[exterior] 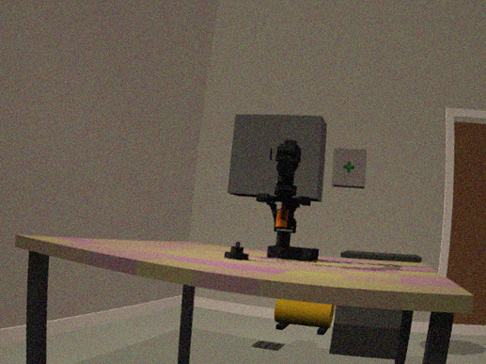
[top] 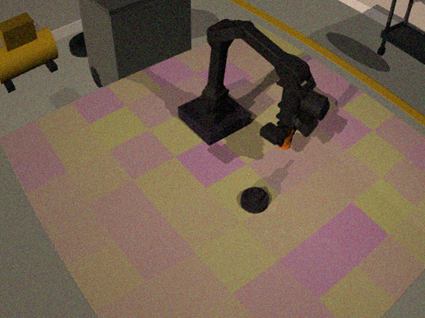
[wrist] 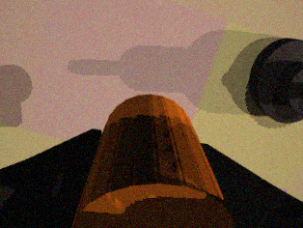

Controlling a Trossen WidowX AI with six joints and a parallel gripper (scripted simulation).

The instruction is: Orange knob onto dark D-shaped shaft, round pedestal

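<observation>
My gripper tip is 20 mm short of the D-shaped shaft, 140 mm to the left of it and 100 mm above it. Also, from my gripper tip: orange knob: 20 mm above.
</observation>
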